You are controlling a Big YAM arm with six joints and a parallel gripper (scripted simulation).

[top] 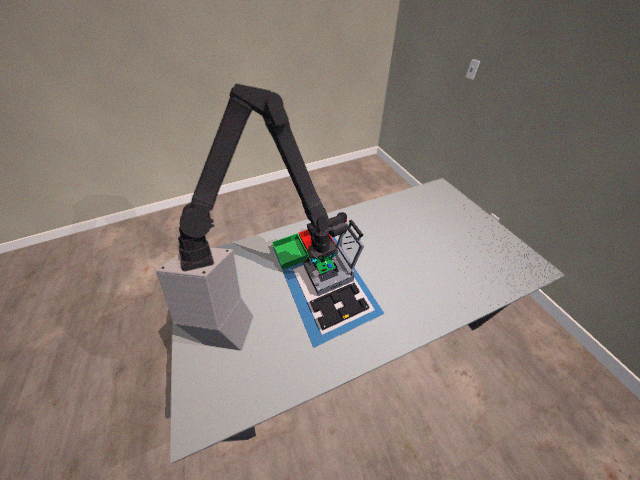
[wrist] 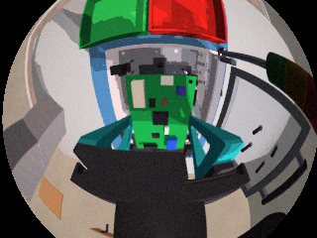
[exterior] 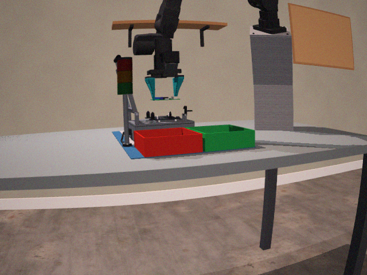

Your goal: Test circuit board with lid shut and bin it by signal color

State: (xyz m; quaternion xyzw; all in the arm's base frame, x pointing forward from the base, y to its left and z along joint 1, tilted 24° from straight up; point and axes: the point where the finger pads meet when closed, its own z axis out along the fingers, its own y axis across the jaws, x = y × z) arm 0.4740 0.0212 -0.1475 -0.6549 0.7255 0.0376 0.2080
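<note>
Now: hand right at the green circuit board. Also, from my hand: tester lid (130 mm ahead, 50 mm above, 10 mm to the right); tester plate (60 mm below, 10 mm to the left, 10 mm ahead); latch hook (60 mm to the left, 50 mm behind, 40 mm below).
</note>
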